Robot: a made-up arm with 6 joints. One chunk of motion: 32 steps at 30 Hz.
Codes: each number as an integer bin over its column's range. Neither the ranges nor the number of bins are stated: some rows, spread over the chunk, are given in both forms.
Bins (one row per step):
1: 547 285 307 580 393 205
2: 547 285 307 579 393 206
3: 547 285 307 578 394 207
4: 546 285 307 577 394 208
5: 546 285 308 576 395 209
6: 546 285 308 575 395 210
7: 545 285 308 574 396 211
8: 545 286 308 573 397 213
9: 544 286 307 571 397 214
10: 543 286 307 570 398 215
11: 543 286 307 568 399 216
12: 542 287 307 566 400 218
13: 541 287 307 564 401 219
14: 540 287 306 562 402 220
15: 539 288 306 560 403 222
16: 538 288 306 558 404 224
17: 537 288 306 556 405 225
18: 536 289 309 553 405 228
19: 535 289 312 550 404 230
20: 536 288 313 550 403 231
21: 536 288 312 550 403 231
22: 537 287 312 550 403 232
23: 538 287 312 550 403 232
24: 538 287 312 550 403 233
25: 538 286 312 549 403 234
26: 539 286 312 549 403 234
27: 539 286 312 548 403 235
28: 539 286 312 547 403 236
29: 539 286 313 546 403 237
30: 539 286 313 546 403 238
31: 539 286 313 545 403 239
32: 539 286 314 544 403 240
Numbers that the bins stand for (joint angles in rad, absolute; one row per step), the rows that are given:
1: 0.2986 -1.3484 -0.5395 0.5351 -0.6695 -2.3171
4: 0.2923 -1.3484 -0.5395 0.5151 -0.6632 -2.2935
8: 0.2860 -1.3421 -0.5367 0.4885 -0.6443 -2.2541
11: 0.2735 -1.3421 -0.5395 0.4553 -0.6318 -2.2305
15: 0.2483 -1.3295 -0.5423 0.4021 -0.6066 -2.1833
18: 0.2294 -1.3233 -0.5339 0.3556 -0.5941 -2.1361
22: 0.2357 -1.3358 -0.5255 0.3357 -0.6066 -2.1047
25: 0.2420 -1.3421 -0.5255 0.3290 -0.6066 -2.0889
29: 0.2483 -1.3421 -0.5227 0.3091 -0.6066 -2.0653
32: 0.2483 -1.3421 -0.5199 0.2958 -0.6066 -2.0417
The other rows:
2: 0.2986 -1.3484 -0.5395 0.5284 -0.6695 -2.3092
3: 0.2986 -1.3484 -0.5395 0.5218 -0.6632 -2.3014
5: 0.2923 -1.3484 -0.5367 0.5085 -0.6569 -2.2856
6: 0.2923 -1.3484 -0.5367 0.5018 -0.6569 -2.2777
7: 0.2860 -1.3484 -0.5367 0.4952 -0.6506 -2.2699
9: 0.2797 -1.3421 -0.5395 0.4752 -0.6443 -2.2463
10: 0.2735 -1.3421 -0.5395 0.4686 -0.6381 -2.2384
12: 0.2672 -1.3358 -0.5395 0.4420 -0.6255 -2.2148
13: 0.2609 -1.3358 -0.5395 0.4287 -0.6192 -2.2069
14: 0.2546 -1.3358 -0.5423 0.4154 -0.6129 -2.1991
16: 0.2420 -1.3295 -0.5423 0.3888 -0.6003 -2.1676
17: 0.2357 -1.3295 -0.5423 0.3755 -0.5941 -2.1597
19: 0.2232 -1.3233 -0.5255 0.3357 -0.6003 -2.1204
20: 0.2294 -1.3295 -0.5227 0.3357 -0.6066 -2.1125
21: 0.2294 -1.3295 -0.5255 0.3357 -0.6066 -2.1125
23: 0.2420 -1.3358 -0.5255 0.3357 -0.6066 -2.1047
24: 0.2420 -1.3358 -0.5255 0.3357 -0.6066 -2.0968
26: 0.2483 -1.3421 -0.5255 0.3290 -0.6066 -2.0889
27: 0.2483 -1.3421 -0.5255 0.3224 -0.6066 -2.0811
28: 0.2483 -1.3421 -0.5255 0.3157 -0.6066 -2.0732
30: 0.2483 -1.3421 -0.5227 0.3091 -0.6066 -2.0574
31: 0.2483 -1.3421 -0.5227 0.3024 -0.6066 -2.0496

